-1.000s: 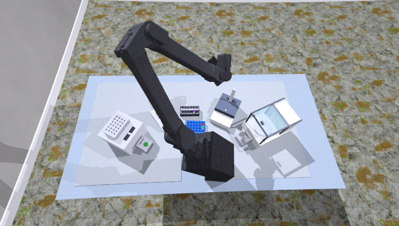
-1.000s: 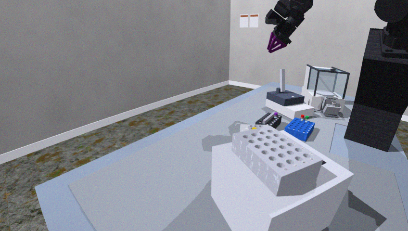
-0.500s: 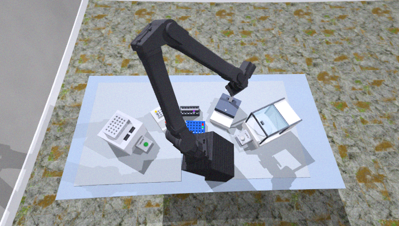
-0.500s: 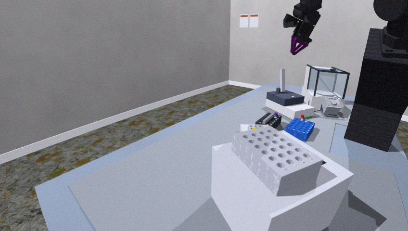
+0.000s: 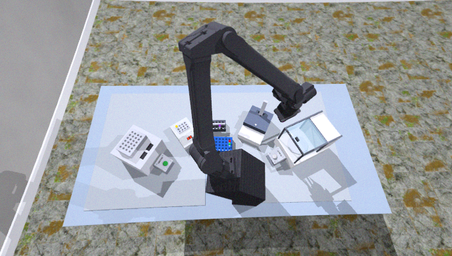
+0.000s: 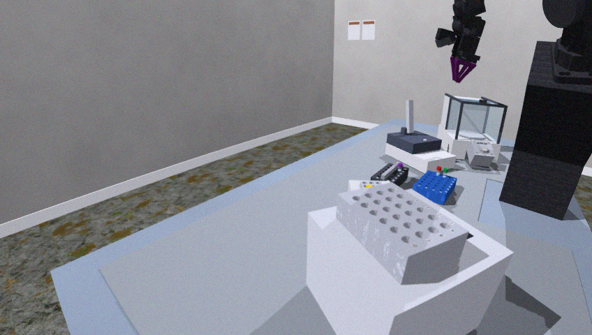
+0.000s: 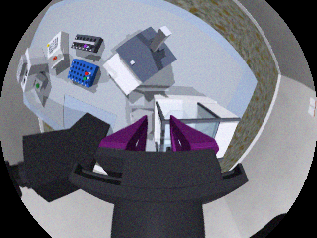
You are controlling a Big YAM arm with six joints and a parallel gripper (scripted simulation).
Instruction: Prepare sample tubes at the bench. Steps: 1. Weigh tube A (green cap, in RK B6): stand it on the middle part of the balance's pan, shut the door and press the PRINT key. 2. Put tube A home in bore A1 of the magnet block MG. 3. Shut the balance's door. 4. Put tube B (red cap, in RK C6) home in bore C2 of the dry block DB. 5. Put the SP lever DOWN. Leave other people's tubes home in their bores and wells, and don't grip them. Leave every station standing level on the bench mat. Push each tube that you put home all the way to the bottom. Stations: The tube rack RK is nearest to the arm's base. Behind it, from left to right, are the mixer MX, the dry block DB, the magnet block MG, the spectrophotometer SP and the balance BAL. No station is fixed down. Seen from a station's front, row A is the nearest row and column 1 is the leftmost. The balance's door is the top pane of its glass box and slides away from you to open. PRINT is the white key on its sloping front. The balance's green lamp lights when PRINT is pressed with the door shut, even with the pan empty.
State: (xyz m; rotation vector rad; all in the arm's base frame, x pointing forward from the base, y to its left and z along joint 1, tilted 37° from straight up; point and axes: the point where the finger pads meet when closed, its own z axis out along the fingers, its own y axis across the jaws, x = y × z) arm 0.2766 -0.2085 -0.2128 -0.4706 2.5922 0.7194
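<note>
Now: hand 8 cm past the balance door, 11 cm to the left of it and 7 cm above it. Round my hand: white print key: 13 cm behind, 22 cm below; SP lever: 13 cm ahead, 5 cm to the left, 14 cm below; round pan: 7 cm behind, 13 cm to the right, 21 cm below.
</note>
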